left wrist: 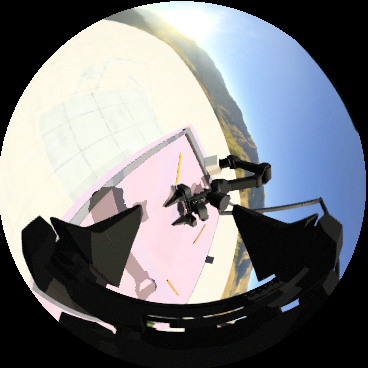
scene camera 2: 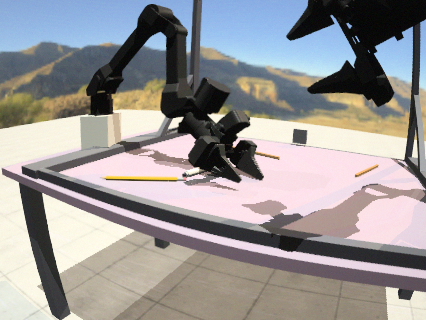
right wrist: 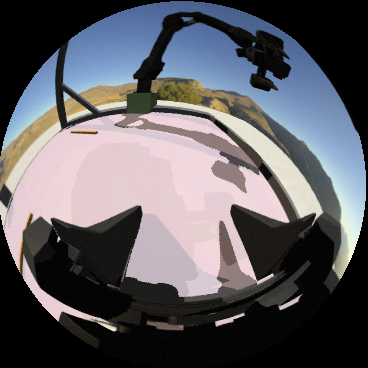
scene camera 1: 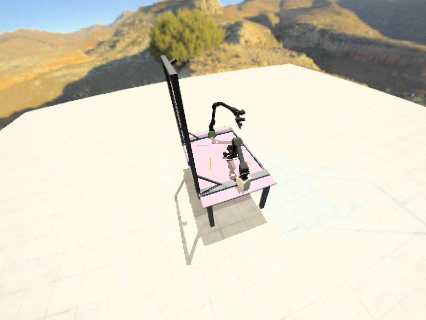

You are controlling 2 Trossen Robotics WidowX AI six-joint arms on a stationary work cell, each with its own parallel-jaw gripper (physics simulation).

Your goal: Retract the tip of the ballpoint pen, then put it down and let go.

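Places are measured from the left arm's base along level axes (x ahead, y left, z up), in millimetres.
Pixels of known places: left gripper, fingertip midpoint: (left wrist: 188, 209) (scene camera 2: 298, 62) (scene camera 1: 240, 128); right gripper, fingertip midpoint: (left wrist: 168, 216) (scene camera 2: 252, 180) (right wrist: 187, 210); left arm's base, origin of the base link: (right wrist: 142, 91) (scene camera 1: 211, 130); right arm's base, origin of the base link: (left wrist: 219, 163) (scene camera 2: 100, 114) (scene camera 1: 243, 177).
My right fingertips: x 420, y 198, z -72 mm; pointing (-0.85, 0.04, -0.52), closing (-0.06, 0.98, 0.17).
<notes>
For each thing: its top centre in the pictures, then the offset to it from my right fingertips. Level surfaces: height alone.
- light grey-white barrel, middle of its top: (scene camera 2: 204, 164) dx +136, dy -11, dz +3 mm
- pink table, its level: dz -12 mm
- yellow pencil, middle of its top: (scene camera 2: 140, 176) (left wrist: 179, 167) dx +179, dy +138, dz -3 mm
The ballpoint pen, a light grey-white barrel (scene camera 2: 192, 171), shows in part in scene camera 2, low at the pink table (scene camera 2: 300, 185), by the pink end of the yellow pencil. The rest is hidden behind my right gripper, so its tip cannot be seen. My right gripper (scene camera 2: 250, 179) (right wrist: 187, 210) is open, its fingers spread low over the table to the right of the pen's visible end, with nothing between them. My left gripper (scene camera 1: 240, 121) (scene camera 2: 298, 65) is open and empty, high above the table.
The yellow pencil (scene camera 2: 142, 178) (left wrist: 178, 167) lies near the table's front edge in scene camera 2. Two orange sticks, one behind my right gripper (scene camera 2: 267, 155) and one farther right (scene camera 2: 366, 170), lie on the table. A dark rail (scene camera 2: 150, 210) runs along the table's edge.
</notes>
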